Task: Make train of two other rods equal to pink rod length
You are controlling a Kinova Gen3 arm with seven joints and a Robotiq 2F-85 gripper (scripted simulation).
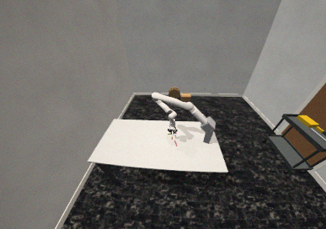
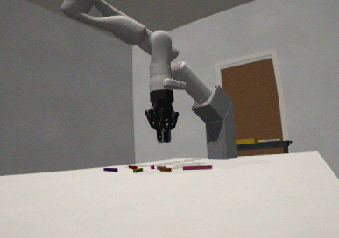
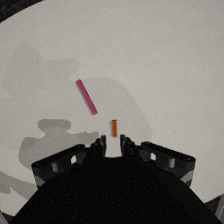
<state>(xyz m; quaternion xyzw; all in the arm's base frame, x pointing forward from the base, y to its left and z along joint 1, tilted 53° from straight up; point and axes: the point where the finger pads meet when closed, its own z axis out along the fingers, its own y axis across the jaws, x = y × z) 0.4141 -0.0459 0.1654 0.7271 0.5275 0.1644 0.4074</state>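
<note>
Right now the lime rod is 10 mm ahead of my hand, 90 mm to the right of it and 100 mm below it. From my hand the other things lie so: pink rod (10 mm behind, 100 mm to the left, 100 mm below); then grey rod (60 mm behind, 30 mm to the right, 100 mm below); then orange rod (100 mm below).
</note>
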